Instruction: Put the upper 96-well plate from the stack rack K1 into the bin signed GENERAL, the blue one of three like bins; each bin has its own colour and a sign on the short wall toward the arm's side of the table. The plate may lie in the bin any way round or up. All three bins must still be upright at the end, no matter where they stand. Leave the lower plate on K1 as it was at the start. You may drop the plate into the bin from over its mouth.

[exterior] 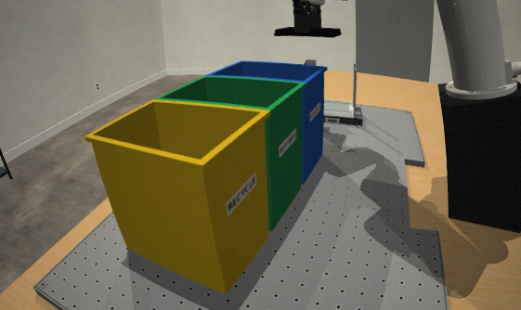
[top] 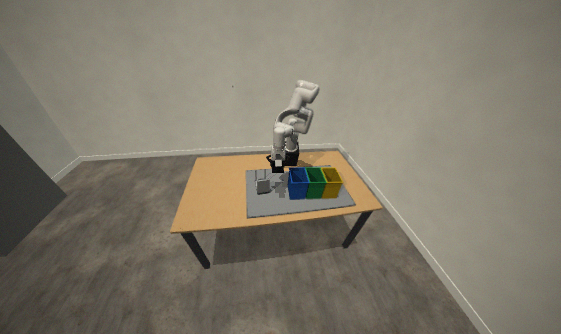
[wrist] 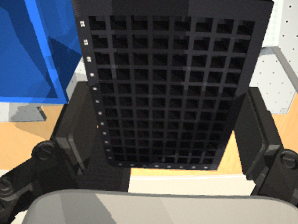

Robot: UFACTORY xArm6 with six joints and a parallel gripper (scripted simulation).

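Right now the blue bin is 3 cm ahead of my hand, 16 cm to the left of it and 16 cm below it. The rest, counted from my hand: black 96-well plate: 1 cm below; then pale plate: 2 cm behind, 12 cm to the right, 22 cm below; then green bin: 3 cm ahead, 29 cm to the left, 16 cm below.
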